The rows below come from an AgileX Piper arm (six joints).
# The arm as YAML. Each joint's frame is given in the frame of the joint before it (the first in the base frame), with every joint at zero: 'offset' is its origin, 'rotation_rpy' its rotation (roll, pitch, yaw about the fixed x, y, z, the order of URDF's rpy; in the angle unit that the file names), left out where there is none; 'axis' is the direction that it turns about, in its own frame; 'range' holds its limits. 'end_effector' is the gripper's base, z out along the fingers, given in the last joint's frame.
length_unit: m
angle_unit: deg
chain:
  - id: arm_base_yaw
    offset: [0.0, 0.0, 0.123]
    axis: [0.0, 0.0, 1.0]
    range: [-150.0, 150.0]
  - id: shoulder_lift
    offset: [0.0, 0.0, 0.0]
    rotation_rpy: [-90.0, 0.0, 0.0]
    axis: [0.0, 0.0, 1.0]
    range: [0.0, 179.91]
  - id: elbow
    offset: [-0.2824, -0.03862, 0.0]
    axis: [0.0, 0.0, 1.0]
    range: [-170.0, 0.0]
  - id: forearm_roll
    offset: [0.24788, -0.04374, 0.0]
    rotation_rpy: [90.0, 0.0, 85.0]
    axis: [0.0, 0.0, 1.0]
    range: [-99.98, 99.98]
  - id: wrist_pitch
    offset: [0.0, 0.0, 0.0]
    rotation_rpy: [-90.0, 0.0, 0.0]
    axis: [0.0, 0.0, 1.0]
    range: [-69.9, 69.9]
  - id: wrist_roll
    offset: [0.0, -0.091, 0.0]
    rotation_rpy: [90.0, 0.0, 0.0]
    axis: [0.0, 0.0, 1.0]
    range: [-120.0, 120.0]
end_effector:
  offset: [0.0, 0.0, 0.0]
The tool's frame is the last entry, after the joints.
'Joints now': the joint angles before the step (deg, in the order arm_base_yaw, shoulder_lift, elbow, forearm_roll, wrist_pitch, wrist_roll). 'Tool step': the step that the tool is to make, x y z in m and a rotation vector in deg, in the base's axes. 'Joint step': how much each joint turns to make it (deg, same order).
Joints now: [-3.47 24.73 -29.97 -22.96 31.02 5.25]
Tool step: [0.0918 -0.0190 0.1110 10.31 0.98 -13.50]
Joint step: [0.03 29.33 -34.04 -7.44 12.67 18.11]
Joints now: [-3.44 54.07 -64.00 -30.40 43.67 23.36]
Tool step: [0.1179 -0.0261 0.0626 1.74 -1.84 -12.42]
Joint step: [-1.01 29.04 -35.98 -7.53 10.74 8.63]
